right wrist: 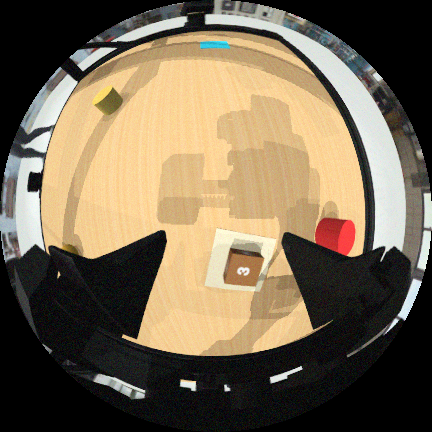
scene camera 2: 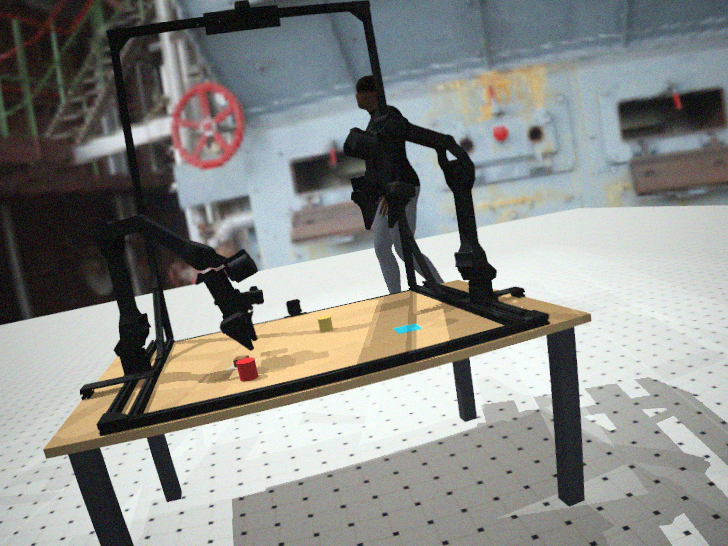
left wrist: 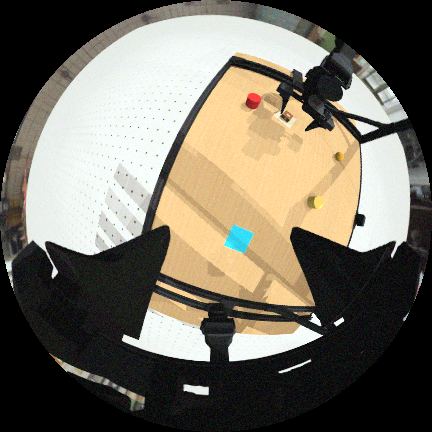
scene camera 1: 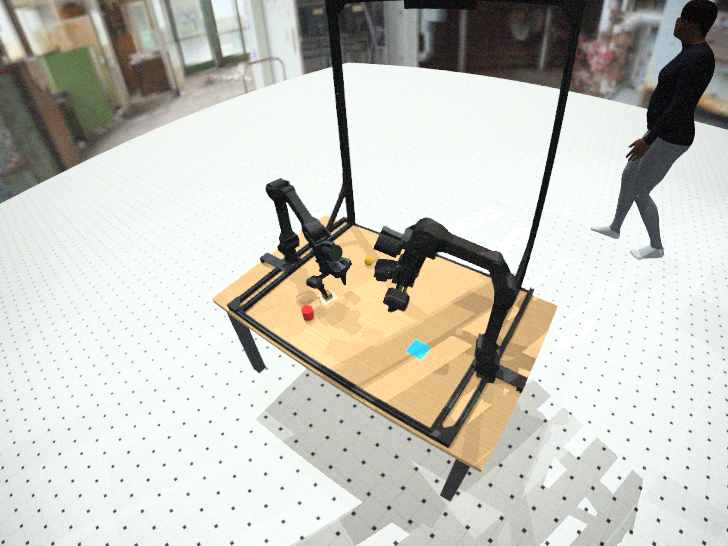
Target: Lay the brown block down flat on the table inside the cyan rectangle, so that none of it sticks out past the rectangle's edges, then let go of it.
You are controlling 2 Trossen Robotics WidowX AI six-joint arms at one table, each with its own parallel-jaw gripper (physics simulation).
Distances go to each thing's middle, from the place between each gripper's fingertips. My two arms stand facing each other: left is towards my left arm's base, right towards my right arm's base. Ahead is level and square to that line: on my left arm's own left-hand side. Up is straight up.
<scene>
My right hand is 4 cm to the left of the pale square pad (right wrist: 223, 239), 4 cm above it and 2 cm short of it. The rest, counted from my right hand: red cylinder (right wrist: 337, 234) 14 cm ahead, 2 cm to the right, 2 cm below; then brown block (right wrist: 242, 267) 4 cm to the right, 3 cm below, 2 cm ahead.
The red cylinder lies 5 cm ahead of my left hand, 36 cm to the right of it and 25 cm below it. The rest, counted from my left hand: brown block (7 cm behind, 39 cm to the right, 27 cm below); then pale square pad (7 cm behind, 39 cm to the right, 27 cm below).
</scene>
